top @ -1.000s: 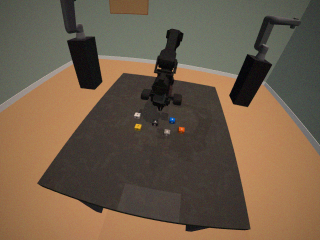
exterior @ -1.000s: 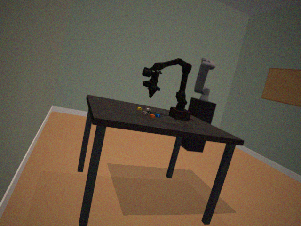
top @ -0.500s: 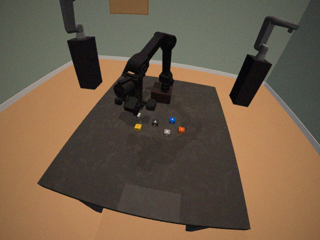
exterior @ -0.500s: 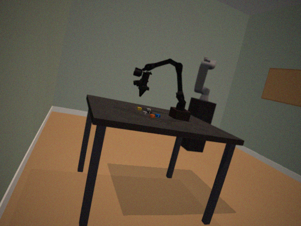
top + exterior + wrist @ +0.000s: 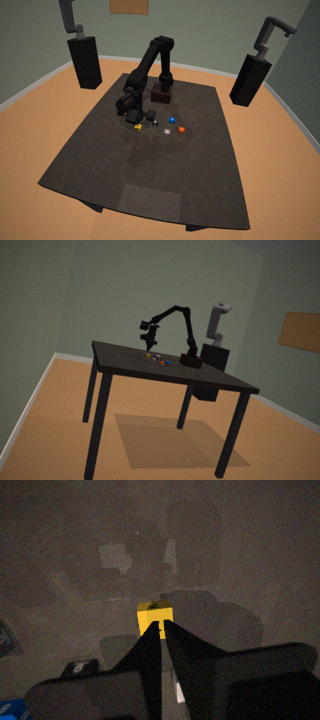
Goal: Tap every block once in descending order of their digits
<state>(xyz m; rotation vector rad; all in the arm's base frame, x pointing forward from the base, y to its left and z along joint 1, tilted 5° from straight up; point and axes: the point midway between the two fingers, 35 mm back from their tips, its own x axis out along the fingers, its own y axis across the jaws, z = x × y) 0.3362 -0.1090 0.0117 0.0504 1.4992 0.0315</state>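
Right now the yellow block is 30 mm below my gripper tip and 10 mm behind it. Round my gripper tip: white block: 110 mm behind, 30 mm to the right, 30 mm below; then black block: 90 mm to the left, 70 mm behind, 30 mm below; then grey block: 170 mm to the left, 30 mm below, 10 mm behind.
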